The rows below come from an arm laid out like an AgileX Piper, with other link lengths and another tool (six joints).
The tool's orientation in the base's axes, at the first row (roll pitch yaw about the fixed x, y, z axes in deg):
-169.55, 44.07, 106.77
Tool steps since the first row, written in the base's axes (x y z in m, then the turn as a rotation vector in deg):
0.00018, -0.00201, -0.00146, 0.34, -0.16, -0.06
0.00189, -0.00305, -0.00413, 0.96, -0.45, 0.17
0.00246, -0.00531, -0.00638, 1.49, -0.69, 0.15
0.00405, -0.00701, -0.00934, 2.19, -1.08, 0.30
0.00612, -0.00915, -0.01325, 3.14, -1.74, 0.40
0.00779, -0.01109, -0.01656, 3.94, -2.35, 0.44
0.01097, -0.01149, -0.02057, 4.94, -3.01, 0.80
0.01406, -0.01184, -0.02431, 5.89, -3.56, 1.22
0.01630, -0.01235, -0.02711, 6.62, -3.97, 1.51
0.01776, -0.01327, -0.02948, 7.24, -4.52, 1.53
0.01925, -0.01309, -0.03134, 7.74, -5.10, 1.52
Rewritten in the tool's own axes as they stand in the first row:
-0.00040, 0.00004, 0.00246, -0.14, 0.31, 0.16
0.00038, 0.00189, 0.00512, -0.63, 0.84, 0.22
0.00027, 0.00237, 0.00832, -0.89, 1.33, 0.42
0.00083, 0.00404, 0.01165, -1.41, 1.93, 0.60
0.00165, 0.00622, 0.01598, -2.13, 2.74, 1.02
0.00227, 0.00797, 0.01973, -2.74, 3.41, 1.44
0.00413, 0.01154, 0.02292, -3.65, 4.24, 1.68
0.00585, 0.01499, 0.02588, -4.52, 5.02, 1.80
0.00698, 0.01746, 0.02828, -5.15, 5.63, 1.90
0.00769, 0.01905, 0.03064, -5.67, 6.14, 2.29
0.00880, 0.02078, 0.03186, -6.17, 6.54, 2.72

